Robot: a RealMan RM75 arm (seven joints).
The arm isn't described. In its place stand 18 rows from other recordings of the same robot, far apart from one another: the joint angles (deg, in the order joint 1, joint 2, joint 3, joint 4, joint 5, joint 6, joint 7), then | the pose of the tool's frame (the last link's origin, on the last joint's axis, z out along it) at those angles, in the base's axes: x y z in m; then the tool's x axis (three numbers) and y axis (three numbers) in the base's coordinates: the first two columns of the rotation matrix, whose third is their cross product.
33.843, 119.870, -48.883, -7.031, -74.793, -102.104, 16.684 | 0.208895 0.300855 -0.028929 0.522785 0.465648 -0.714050 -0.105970 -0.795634 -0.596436
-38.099, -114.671, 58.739, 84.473, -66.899, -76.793, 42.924 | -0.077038 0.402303 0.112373 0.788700 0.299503 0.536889 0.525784 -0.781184 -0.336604
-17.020, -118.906, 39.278, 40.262, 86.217, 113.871, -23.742 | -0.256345 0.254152 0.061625 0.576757 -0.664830 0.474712 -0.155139 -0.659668 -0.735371
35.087, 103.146, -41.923, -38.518, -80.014, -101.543, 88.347 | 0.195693 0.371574 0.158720 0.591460 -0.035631 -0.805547 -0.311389 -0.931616 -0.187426
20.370, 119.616, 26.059, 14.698, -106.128, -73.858, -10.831 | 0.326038 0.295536 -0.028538 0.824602 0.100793 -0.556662 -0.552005 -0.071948 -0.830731
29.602, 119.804, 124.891, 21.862, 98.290, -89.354, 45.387 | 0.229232 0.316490 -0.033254 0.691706 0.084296 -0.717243 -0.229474 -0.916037 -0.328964
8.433, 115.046, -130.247, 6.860, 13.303, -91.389, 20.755 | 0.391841 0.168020 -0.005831 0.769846 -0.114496 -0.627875 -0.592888 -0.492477 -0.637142
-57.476, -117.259, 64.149, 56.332, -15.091, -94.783, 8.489 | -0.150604 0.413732 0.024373 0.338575 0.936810 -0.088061 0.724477 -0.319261 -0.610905
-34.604, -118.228, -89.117, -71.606, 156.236, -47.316, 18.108 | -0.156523 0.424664 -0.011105 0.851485 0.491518 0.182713 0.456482 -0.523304 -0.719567
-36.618, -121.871, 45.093, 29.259, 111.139, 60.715, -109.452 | -0.259836 0.382214 -0.047517 0.393921 0.720255 0.571016 0.899982 -0.428442 -0.080443
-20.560, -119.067, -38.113, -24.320, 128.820, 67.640, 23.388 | -0.272911 0.311584 -0.055725 0.886616 -0.226226 0.403402 0.350204 -0.241354 -0.905045
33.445, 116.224, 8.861, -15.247, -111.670, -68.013, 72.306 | 0.341205 0.368277 0.045635 0.260506 -0.233203 -0.936885 -0.947248 -0.249392 -0.201310
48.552, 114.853, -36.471, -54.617, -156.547, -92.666, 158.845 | 0.225298 0.404896 0.072523 0.176241 -0.959660 -0.219070 -0.951194 -0.108761 -0.288792
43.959, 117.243, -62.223, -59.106, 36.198, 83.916, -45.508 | 0.187601 0.400321 0.013965 0.751600 -0.658221 0.042931 -0.605263 -0.714074 -0.351788
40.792, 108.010, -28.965, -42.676, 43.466, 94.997, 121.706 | 0.265664 0.379947 0.096873 -0.521669 0.786410 0.330788 0.847645 0.521725 0.096440
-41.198, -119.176, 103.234, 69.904, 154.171, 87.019, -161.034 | -0.168357 0.335014 -0.065175 0.646878 0.581320 -0.493575 0.373047 -0.805725 -0.460047
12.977, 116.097, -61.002, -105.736, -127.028, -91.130, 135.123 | 0.194827 0.302152 0.122657 0.840441 -0.500264 -0.208317 -0.526733 -0.663818 -0.530941
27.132, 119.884, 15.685, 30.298, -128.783, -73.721, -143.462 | 0.185616 0.272760 -0.115574 -0.195622 0.290186 0.936762 0.734700 0.676077 -0.056006
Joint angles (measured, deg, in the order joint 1, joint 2, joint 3, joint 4, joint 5, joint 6, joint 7), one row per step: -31.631 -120.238 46.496 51.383 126.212 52.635 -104.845; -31.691 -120.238 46.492 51.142 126.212 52.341 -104.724; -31.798 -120.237 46.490 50.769 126.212 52.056 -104.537; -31.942 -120.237 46.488 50.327 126.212 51.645 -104.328; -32.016 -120.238 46.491 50.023 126.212 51.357 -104.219; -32.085 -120.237 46.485 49.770 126.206 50.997 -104.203; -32.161 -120.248 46.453 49.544 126.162 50.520 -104.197; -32.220 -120.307 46.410 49.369 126.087 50.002 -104.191; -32.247 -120.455 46.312 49.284 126.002 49.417 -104.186; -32.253 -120.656 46.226 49.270 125.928 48.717 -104.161; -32.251 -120.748 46.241 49.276 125.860 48.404 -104.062; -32.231 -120.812 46.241 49.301 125.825 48.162 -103.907; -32.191 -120.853 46.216 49.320 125.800 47.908 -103.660; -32.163 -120.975 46.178 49.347 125.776 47.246 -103.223; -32.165 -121.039 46.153 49.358 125.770 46.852 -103.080
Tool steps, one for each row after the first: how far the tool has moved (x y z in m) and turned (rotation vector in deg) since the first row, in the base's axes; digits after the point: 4 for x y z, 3 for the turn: -0.0006 0.0003 -0.0005 0.094 0.095 0.085; -0.0011 0.0005 -0.0015 0.082 0.187 0.158; -0.0018 0.0010 -0.0026 0.134 0.314 0.255; -0.0024 0.0012 -0.0034 0.173 0.380 0.369; -0.0030 0.0016 -0.0038 0.330 0.416 0.540; -0.0035 0.0023 -0.0039 0.639 0.441 0.733; -0.0039 0.0029 -0.0040 1.014 0.428 0.924; -0.0042 0.0035 -0.0042 1.505 0.364 1.139; -0.0044 0.0041 -0.0043 2.102 0.356 1.345; -0.0044 0.0044 -0.0045 2.341 0.413 1.346; -0.0045 0.0046 -0.0044 2.536 0.541 1.310; -0.0049 0.0047 -0.0041 2.753 0.758 1.256; -0.0054 0.0053 -0.0037 3.282 1.199 1.179; -0.0057 0.0057 -0.0033 3.610 1.385 1.198
